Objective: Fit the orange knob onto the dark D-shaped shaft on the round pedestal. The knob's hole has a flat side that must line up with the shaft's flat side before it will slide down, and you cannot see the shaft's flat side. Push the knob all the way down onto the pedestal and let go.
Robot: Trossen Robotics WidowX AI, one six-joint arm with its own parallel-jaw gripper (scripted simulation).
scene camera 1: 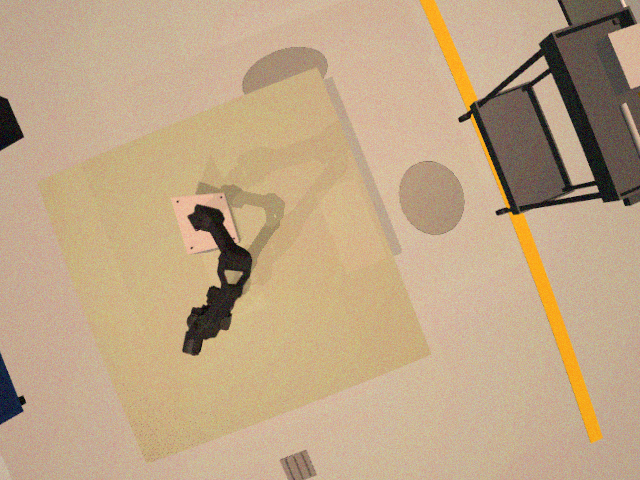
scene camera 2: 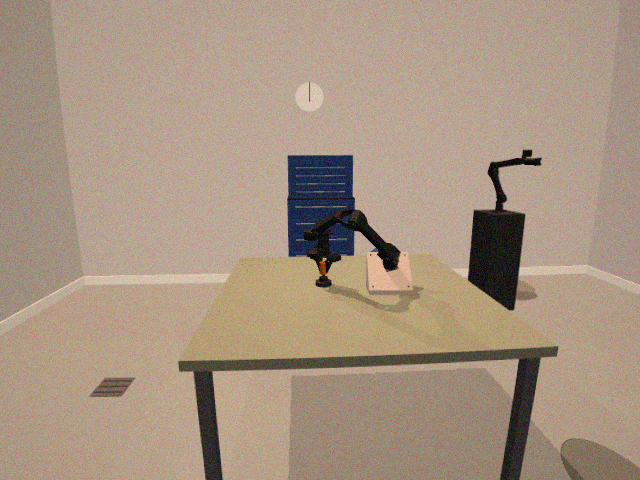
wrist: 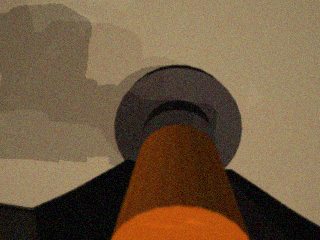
Observation:
I see my gripper (wrist: 178, 173) and an orange knob (wrist: 178, 179).

